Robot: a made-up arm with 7 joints.
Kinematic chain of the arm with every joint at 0, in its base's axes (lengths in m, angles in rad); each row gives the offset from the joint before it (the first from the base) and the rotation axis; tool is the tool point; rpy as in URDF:
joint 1: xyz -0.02 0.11 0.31 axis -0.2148 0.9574 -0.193
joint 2: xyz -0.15 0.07 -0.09 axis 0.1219 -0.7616 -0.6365
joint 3: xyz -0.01 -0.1 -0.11 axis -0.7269 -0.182 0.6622
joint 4: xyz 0.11 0 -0.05 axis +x
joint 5: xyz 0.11 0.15 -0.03 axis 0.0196 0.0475 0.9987
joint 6: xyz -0.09 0 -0.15 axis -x
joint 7: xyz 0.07 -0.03 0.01 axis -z
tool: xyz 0.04 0.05 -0.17 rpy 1.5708 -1.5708 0
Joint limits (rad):
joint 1: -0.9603..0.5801
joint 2: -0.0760..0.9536
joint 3: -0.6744..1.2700
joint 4: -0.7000..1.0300
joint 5: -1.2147..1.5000
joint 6: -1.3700..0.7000
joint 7: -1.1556..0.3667
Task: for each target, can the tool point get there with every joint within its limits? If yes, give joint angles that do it. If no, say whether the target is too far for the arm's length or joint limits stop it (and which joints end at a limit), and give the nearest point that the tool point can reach.
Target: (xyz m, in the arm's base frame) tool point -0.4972 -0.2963 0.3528
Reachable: no: joint limits stop it (at a limit: joint 1, joint 2, joint 4, joint 5, joint 7) | nearest point -0.1570 -0.1968 0.1532 | short by 0.407 m
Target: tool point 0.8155 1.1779 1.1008
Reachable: no: too far | nearest point 0.3152 0.4214 0.3941 | short by 1.150 m
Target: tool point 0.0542 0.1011 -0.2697
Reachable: yes | joints -0.0215 0.3014 -0.0025 -0.5635 1.1188 -0.6709 0.1657
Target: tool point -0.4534 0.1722 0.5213
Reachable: no: joint limits stop it (at a limit: joint 1, joint 2, joint 4, joint 7) | nearest point -0.1339 0.1212 0.4350 | short by 0.335 m
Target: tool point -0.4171 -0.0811 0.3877
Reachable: no: joint limits stop it (at a limit: joint 1, joint 2, joint 3, joint 4, joint 6, joint 7) | nearest point -0.1434 -0.0133 0.3868 | short by 0.282 m
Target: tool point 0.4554 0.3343 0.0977
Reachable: yes | joints -0.8186 0.2982 0.2785 0.1332 -0.3877 -0.0300 0.1228
